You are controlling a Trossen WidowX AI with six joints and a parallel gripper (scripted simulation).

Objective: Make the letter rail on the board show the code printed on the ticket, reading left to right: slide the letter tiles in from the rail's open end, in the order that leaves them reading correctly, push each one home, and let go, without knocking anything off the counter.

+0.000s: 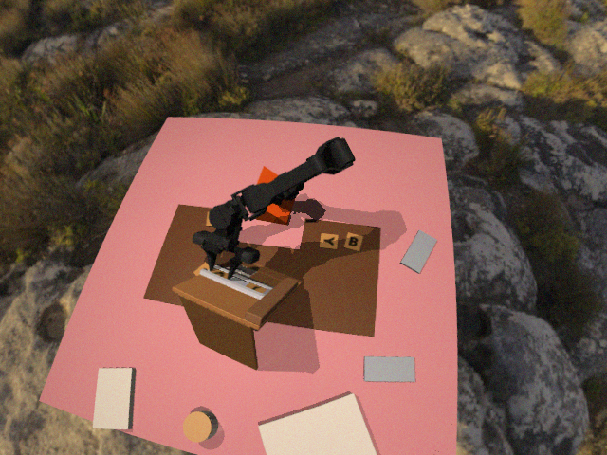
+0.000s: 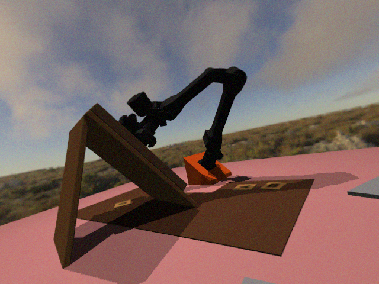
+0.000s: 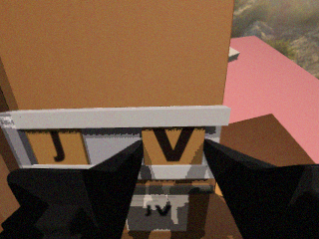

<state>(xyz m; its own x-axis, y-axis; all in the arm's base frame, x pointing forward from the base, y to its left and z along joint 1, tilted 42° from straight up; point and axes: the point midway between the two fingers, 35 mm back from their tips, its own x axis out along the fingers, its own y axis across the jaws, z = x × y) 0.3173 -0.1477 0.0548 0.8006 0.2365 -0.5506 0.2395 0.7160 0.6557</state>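
The white ticket lies 8 cm below my gripper tip, 5 cm behind it and 3 cm to the left of it. Also, from my gripper tip: brown mat: 16 cm below, 15 cm behind, 8 cm to the left; white block: 40 cm ahead, 30 cm to the right, 15 cm below.
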